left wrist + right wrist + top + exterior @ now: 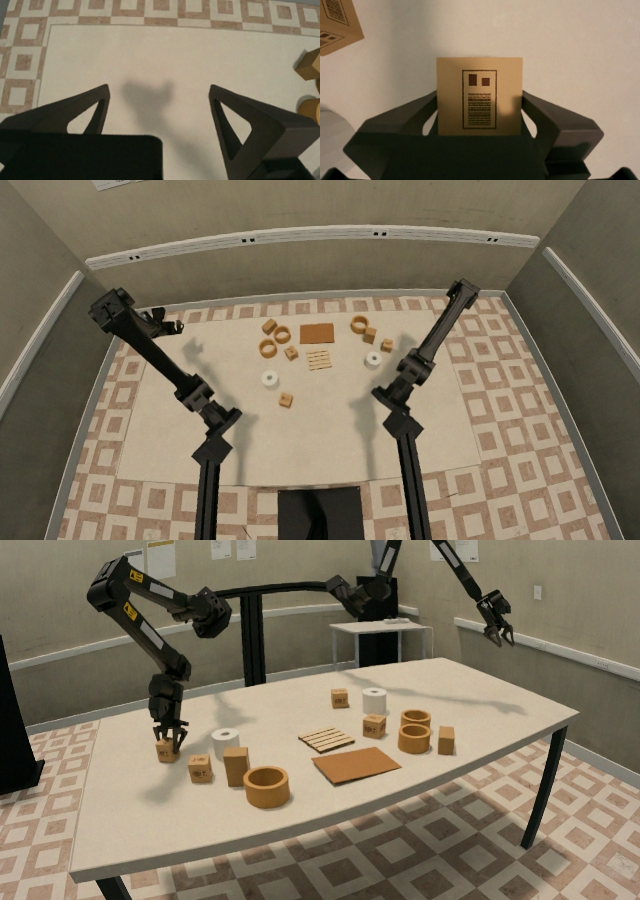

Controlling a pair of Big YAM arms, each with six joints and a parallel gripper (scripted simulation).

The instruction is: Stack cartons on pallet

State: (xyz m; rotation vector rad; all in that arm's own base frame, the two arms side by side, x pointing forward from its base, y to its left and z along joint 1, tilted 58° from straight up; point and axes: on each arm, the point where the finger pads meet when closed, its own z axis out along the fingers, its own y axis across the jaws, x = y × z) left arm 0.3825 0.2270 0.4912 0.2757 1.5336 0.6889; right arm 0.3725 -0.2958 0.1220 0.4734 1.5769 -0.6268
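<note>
Now: the carton 190 mm ahead of my right hand and 590 mm to the left of it. The rest, counted from my right hand: plain box (230 mm ahead, 150 mm to the left, 20 mm above).
</note>
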